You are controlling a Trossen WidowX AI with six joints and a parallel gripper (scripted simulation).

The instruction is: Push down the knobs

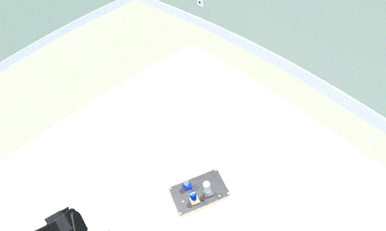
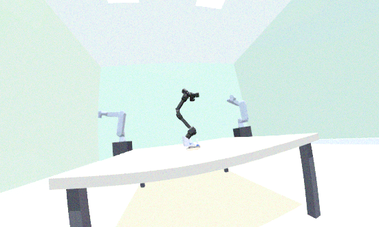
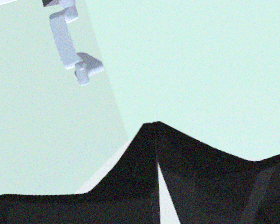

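Right now the blue knob is 62 cm ahead of my gripper tip, 24 cm to the right of it and 57 cm below it. From my gripper tip the other things lie so: white knob (66 cm ahead, 24 cm to the right, 56 cm below).
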